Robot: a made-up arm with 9 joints. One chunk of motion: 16 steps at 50 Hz.
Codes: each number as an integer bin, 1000 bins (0 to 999) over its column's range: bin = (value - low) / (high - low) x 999, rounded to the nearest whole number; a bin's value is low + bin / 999 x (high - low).
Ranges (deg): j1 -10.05..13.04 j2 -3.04..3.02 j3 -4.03..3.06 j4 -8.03..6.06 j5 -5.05..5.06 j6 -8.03..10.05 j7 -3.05..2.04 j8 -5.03..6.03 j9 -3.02..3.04
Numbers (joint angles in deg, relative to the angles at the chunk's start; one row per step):
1: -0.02 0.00 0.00 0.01 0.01 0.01 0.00 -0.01 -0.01
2: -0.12 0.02 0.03 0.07 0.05 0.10 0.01 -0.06 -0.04
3: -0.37 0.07 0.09 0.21 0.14 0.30 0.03 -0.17 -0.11
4: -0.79 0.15 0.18 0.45 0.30 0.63 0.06 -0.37 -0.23
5: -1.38 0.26 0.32 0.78 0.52 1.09 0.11 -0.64 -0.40
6: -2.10 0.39 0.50 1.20 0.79 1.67 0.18 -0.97 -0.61
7: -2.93 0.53 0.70 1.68 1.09 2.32 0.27 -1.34 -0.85
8: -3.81 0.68 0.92 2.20 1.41 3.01 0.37 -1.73 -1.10
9: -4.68 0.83 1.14 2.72 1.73 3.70 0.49 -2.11 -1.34
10: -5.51 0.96 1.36 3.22 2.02 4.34 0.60 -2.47 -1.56
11: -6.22 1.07 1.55 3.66 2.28 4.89 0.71 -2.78 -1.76
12: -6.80 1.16 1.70 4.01 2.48 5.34 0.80 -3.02 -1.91
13: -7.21 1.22 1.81 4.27 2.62 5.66 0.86 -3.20 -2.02
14: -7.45 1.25 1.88 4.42 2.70 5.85 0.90 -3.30 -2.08
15: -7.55 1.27 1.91 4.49 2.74 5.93 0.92 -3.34 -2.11
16: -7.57 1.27 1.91 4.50 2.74 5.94 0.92 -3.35 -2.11
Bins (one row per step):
1: 434 501 568 570 500 444 599 453 496
2: 430 504 572 574 504 449 601 449 491
3: 419 513 581 584 513 460 605 439 480
4: 401 526 593 601 529 479 610 421 460
5: 375 544 613 625 550 504 620 397 432
6: 344 565 638 654 577 536 634 367 397
7: 308 589 666 688 607 572 652 333 358
8: 270 613 697 725 638 610 671 298 317
9: 232 638 728 762 670 648 695 264 277
10: 196 659 759 798 699 683 716 231 241
11: 166 678 786 829 724 714 738 203 208
12: 141 692 807 854 744 739 756 182 183
13: 123 702 823 872 758 756 767 165 165
14: 112 707 833 883 766 767 775 156 155
15: 108 711 837 888 770 771 779 153 150
16: 107 711 837 888 770 772 779 152 150

